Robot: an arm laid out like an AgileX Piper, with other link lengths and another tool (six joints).
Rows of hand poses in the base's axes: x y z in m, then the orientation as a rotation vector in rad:
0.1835, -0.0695, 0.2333, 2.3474, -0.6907, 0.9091
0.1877, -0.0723, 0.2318, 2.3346, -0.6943, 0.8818
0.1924, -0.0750, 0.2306, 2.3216, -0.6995, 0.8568
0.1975, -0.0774, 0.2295, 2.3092, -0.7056, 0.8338
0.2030, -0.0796, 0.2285, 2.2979, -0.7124, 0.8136
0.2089, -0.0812, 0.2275, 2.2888, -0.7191, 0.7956
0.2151, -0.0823, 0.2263, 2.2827, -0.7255, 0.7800
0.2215, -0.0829, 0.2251, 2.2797, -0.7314, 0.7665
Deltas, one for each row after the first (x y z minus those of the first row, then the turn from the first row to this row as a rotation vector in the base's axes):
0.0042, -0.0028, -0.0015, -0.0109, 0.0180, -0.0157
0.0089, -0.0055, -0.0027, -0.0209, 0.0339, -0.0317
0.0140, -0.0079, -0.0038, -0.0297, 0.0483, -0.0474
0.0195, -0.0101, -0.0048, -0.0370, 0.0606, -0.0623
0.0254, -0.0117, -0.0058, -0.0422, 0.0714, -0.0755
0.0316, -0.0128, -0.0070, -0.0449, 0.0807, -0.0865
0.0380, -0.0134, -0.0082, -0.0451, 0.0888, -0.0951

